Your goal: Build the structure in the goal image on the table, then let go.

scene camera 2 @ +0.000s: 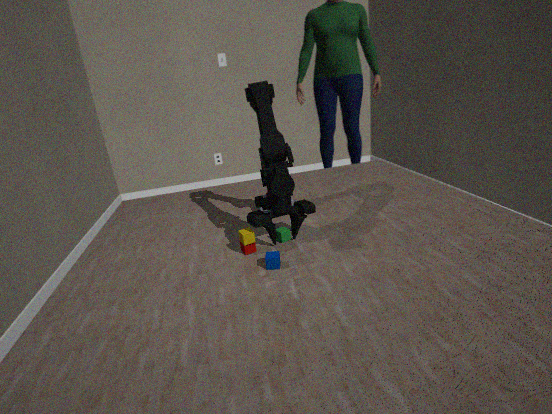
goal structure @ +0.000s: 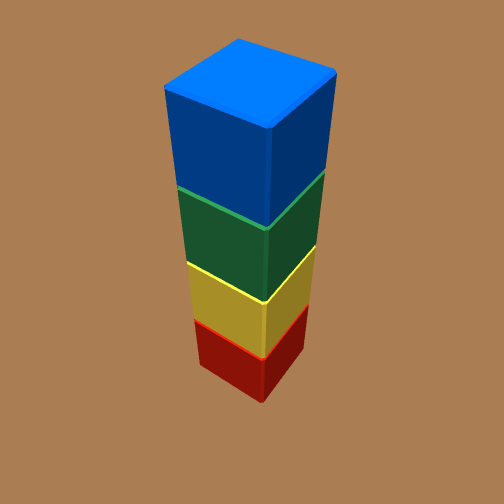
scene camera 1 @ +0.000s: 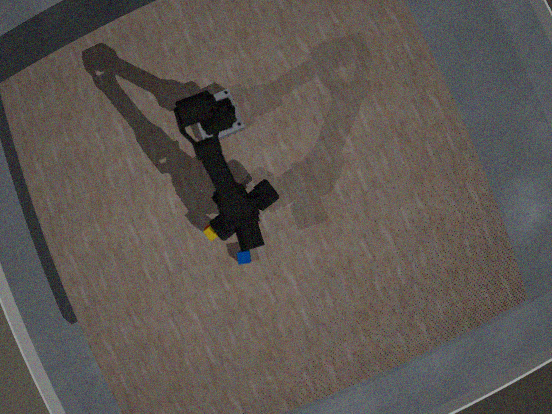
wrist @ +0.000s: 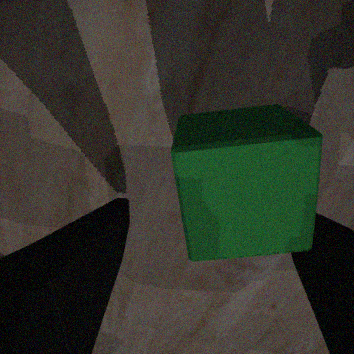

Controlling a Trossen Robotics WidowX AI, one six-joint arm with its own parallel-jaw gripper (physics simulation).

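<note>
My gripper (scene camera 2: pixel 284 241) (wrist: pixel 208 213) is open and low over the table, pointing down. A green cube (scene camera 2: pixel 283 234) (wrist: pixel 249 197) shows between the open fingers, closer to the right finger in the wrist view and covering part of it; it is not gripped. The arm hides it in scene camera 1. A yellow cube (scene camera 1: pixel 210 233) (scene camera 2: pixel 247 236) sits on top of a red cube (scene camera 2: pixel 248 248), to the left of the gripper in scene camera 2. A blue cube (scene camera 1: pixel 244 257) (scene camera 2: pixel 272 260) stands alone on the table, in front of the gripper in scene camera 2.
The arm's base plate (scene camera 1: pixel 236 131) is at the upper middle in scene camera 1. Arm shadows fall across the wood-patterned surface (scene camera 1: pixel 350 300) (scene camera 2: pixel 300 340). A person (scene camera 2: pixel 337 45) in a green top stands near the back wall.
</note>
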